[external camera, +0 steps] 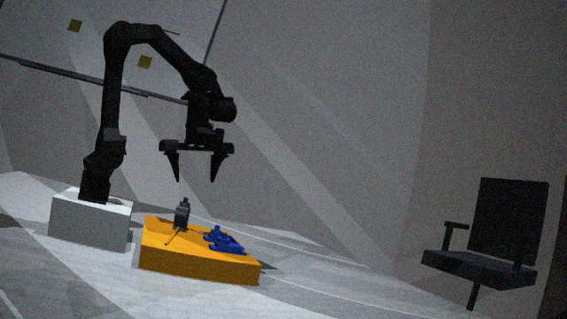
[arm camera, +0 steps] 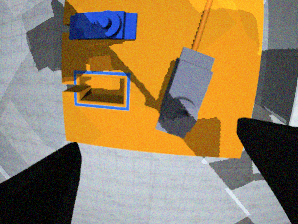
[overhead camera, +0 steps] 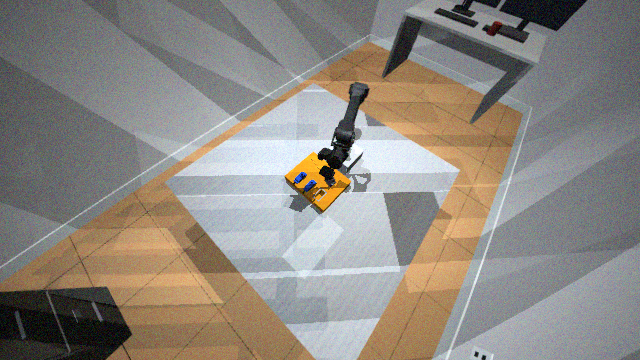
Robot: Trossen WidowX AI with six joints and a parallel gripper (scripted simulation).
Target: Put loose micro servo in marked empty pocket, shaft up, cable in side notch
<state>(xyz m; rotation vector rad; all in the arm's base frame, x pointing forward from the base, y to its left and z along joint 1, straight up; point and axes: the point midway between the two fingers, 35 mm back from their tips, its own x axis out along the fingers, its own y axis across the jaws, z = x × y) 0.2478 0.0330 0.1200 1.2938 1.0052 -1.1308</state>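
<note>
The orange deck is 15 cm below my gripper tip, 6 cm to the right of it and 5 cm behind it.
</note>
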